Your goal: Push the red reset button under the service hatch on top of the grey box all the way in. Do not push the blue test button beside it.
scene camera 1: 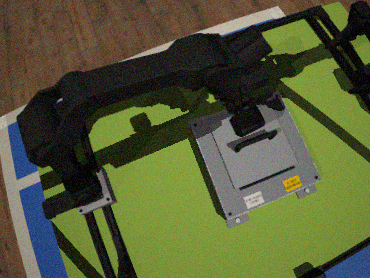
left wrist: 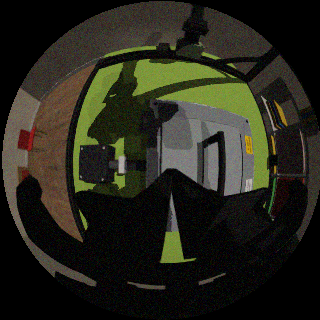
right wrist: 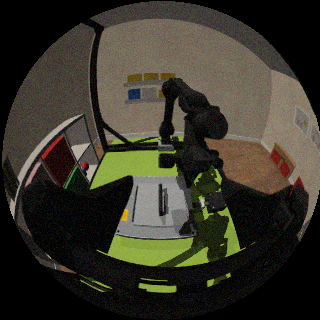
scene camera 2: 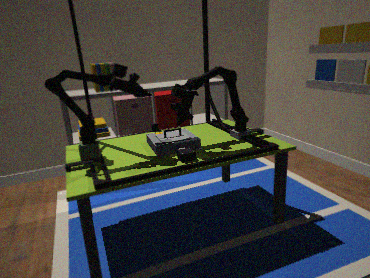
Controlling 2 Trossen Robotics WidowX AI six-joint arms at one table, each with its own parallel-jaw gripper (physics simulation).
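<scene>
The grey box [scene camera 1: 210, 170] [scene camera 2: 160, 145] [left wrist: 225, 115] [right wrist: 150, 233] stands on the green table. Its service hatch [scene camera 1: 265, 162] [right wrist: 145, 209] lies flat on top, with an upright black handle [scene camera 1: 256, 140] [scene camera 2: 172, 132] [left wrist: 221, 165] [right wrist: 161, 200]. Neither the red reset button nor the blue test button shows. My left gripper [scene camera 2: 180, 124] [left wrist: 170, 172] is shut and empty, pointing down above the box, beside the handle; its fingertips are hidden in scene camera 1. My right gripper [scene camera 2: 148, 94] [right wrist: 178, 182] is open and empty, high above the table and farther left in scene camera 2.
A black block [scene camera 2: 188, 153] [left wrist: 96, 164] [right wrist: 216, 201] sits beside the box, joined by a short connector. Yellow [scene camera 1: 292, 183] and white [scene camera 1: 253, 200] labels are on the box top. My left arm spans the upper part of scene camera 1. Dark rails edge the table; shadows cross it.
</scene>
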